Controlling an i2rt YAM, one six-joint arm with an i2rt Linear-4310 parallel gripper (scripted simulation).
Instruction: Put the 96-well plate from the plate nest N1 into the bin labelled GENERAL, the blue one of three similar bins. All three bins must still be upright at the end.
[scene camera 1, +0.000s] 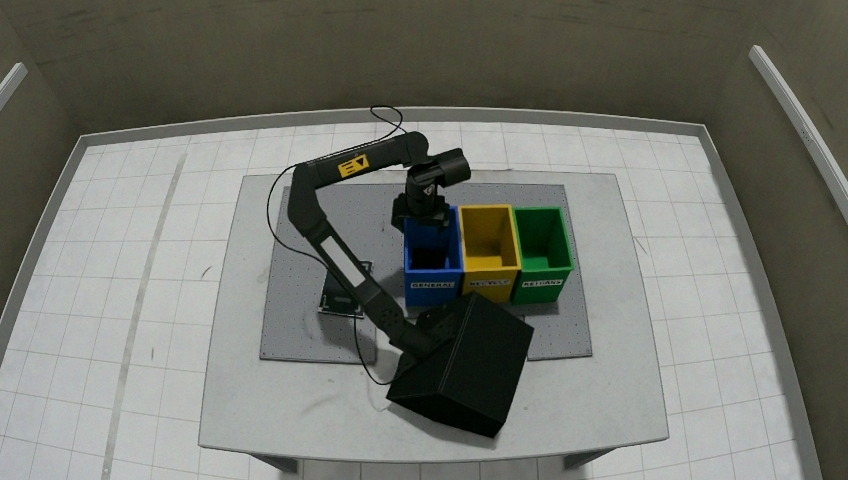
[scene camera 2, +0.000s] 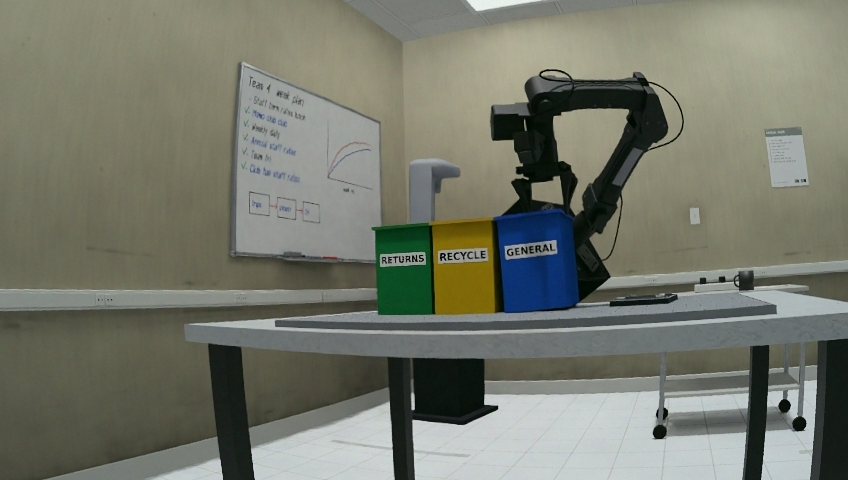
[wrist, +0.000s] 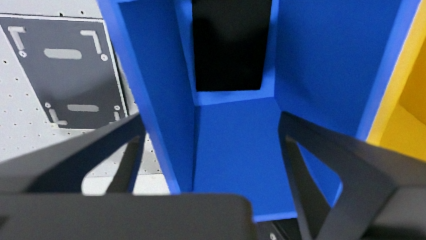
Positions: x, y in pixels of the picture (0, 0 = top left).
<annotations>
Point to my gripper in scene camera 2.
At 548, 216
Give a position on a yellow recycle bin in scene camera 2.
467, 268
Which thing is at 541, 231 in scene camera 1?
A green returns bin.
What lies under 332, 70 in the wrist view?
A blue general bin.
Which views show the blue general bin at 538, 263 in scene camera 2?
Scene camera 1, scene camera 2 and the wrist view: all of them.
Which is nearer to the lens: the yellow recycle bin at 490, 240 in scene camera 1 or the blue general bin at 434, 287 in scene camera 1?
The blue general bin.
</annotations>
